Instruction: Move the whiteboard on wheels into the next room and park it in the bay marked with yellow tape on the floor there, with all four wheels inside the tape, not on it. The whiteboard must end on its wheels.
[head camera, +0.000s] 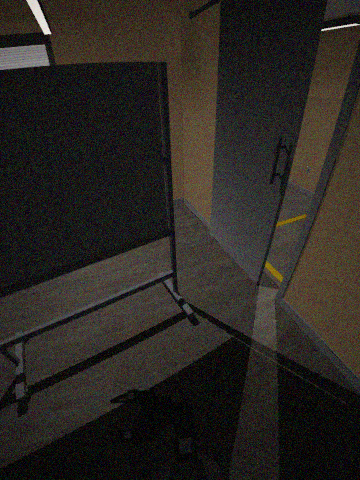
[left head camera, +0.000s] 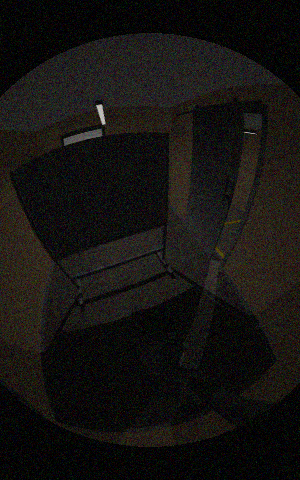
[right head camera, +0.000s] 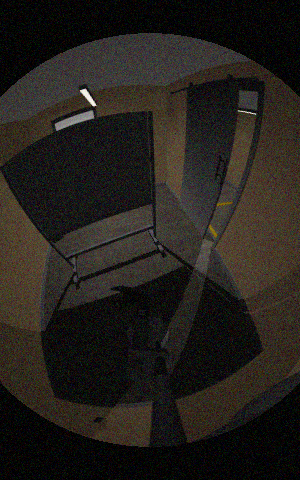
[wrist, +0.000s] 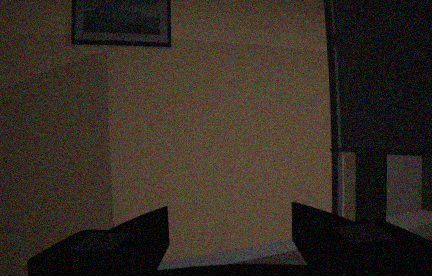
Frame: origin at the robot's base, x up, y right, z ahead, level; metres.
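Seen in the pictures: gripper, between the fingertips: (head camera: 108, 416) (left head camera: 129, 319) (right head camera: 108, 294) (wrist: 230, 223); robot's base, origin of its link: (left head camera: 161, 355) (right head camera: 148, 333).
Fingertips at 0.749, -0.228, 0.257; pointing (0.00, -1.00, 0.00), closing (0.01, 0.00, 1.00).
Pixels of each thing's top centre, then the offset from my fingertips to it, as dx, dy, dz. "spot": a spot on its surface instead.
- whiteboard, a spot on its surface: (head camera: 80, 175) spot: +0.448, -0.183, +0.821
- grey sliding door, a spot on its surface: (head camera: 250, 125) spot: +0.528, +0.852, +1.510
- bar handle, a spot on its surface: (head camera: 280, 160) spot: +0.363, +0.966, +1.181
The whiteboard (head camera: 80, 175) (left head camera: 110, 190) (right head camera: 95, 170) stands upright on its wheeled feet at the left, its dark panel turned towards me. Its right foot (head camera: 185, 307) points towards the doorway side. Its left edge and panel show at the right of the wrist view (wrist: 385, 75). Yellow tape (head camera: 291, 220) (left head camera: 219, 252) (right head camera: 213, 231) shows in part on the floor through the doorway; the rest of the bay is hidden. My gripper (wrist: 229, 223) is open with nothing between its fingers. In the head view it is a dark shape low in the middle, in front of the whiteboard and apart from it.
A grey sliding door (head camera: 250, 125) (left head camera: 212, 165) (right head camera: 207, 145) with a bar handle (head camera: 280, 160) covers part of the doorway, leaving a narrow gap at its right. A wall (head camera: 330, 260) runs along the right. A framed picture (wrist: 122, 20) hangs on the wall ahead of the gripper.
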